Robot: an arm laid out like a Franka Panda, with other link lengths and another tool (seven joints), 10 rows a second.
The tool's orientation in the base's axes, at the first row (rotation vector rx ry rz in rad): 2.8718, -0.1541, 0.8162
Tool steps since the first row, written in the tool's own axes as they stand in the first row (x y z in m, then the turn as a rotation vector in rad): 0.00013, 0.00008, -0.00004, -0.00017, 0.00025, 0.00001; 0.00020, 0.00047, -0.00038, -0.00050, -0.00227, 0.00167; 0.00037, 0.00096, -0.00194, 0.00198, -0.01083, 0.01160; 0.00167, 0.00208, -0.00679, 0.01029, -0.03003, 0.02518; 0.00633, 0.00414, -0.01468, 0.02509, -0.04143, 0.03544; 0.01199, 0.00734, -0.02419, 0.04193, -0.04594, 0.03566; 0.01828, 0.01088, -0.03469, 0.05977, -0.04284, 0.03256
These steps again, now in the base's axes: 0.00008, -0.00008, 0.00011, -0.00017, -0.00024, -0.00007; -0.00009, -0.00041, 0.00048, 0.00075, 0.00197, -0.00193; -0.00082, -0.00063, 0.00194, 0.00915, 0.00852, -0.00997; -0.00237, -0.00096, 0.00683, 0.02584, 0.02457, -0.01924; -0.00276, -0.00188, 0.01617, 0.04524, 0.03315, -0.02137; -0.00330, -0.00370, 0.02753, 0.06024, 0.03659, -0.01317; -0.00387, -0.00572, 0.04010, 0.07331, 0.03306, -0.00076
